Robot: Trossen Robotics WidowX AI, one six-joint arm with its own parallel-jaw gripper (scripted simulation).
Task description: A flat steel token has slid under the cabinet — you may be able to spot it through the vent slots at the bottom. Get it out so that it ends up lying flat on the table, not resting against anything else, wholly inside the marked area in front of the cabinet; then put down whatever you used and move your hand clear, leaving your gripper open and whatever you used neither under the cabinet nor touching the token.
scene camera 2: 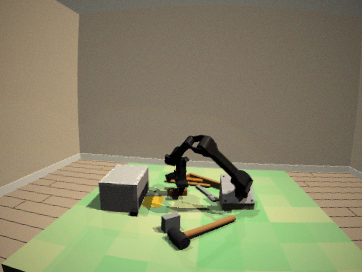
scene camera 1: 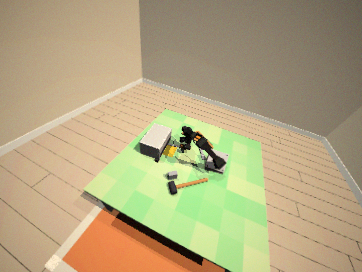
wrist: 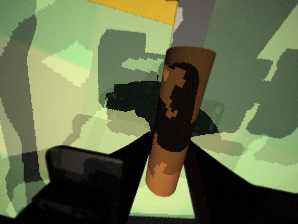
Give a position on a grey cabinet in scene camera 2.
124, 188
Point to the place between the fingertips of my gripper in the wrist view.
At 167, 138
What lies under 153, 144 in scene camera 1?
A grey cabinet.
